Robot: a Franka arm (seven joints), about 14 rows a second.
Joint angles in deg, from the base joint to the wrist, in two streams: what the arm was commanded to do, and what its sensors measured. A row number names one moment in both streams.
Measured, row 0:
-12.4 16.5 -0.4 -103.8 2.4 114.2 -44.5
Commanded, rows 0 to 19:
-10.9 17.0 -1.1 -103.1 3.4 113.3 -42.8
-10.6 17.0 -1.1 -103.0 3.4 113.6 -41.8
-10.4 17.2 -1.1 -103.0 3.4 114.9 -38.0
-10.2 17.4 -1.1 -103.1 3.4 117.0 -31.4
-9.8 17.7 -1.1 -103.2 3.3 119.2 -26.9
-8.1 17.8 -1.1 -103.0 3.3 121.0 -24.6
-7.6 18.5 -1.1 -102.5 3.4 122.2 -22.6
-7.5 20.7 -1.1 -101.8 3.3 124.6 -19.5
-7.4 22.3 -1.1 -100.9 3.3 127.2 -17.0
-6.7 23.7 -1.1 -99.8 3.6 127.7 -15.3
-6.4 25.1 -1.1 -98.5 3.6 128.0 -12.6
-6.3 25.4 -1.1 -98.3 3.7 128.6 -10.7
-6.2 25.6 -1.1 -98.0 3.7 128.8 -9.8
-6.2 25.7 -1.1 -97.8 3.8 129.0 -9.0
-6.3 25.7 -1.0 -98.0 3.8 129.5 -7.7
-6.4 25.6 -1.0 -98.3 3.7 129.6 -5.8
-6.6 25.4 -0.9 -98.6 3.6 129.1 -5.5
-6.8 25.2 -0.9 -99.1 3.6 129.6 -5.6
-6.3 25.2 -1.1 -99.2 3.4 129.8 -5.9
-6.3 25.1 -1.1 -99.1 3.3 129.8 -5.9
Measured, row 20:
-6.9 25.3 -0.7 -99.0 2.6 128.9 -6.6
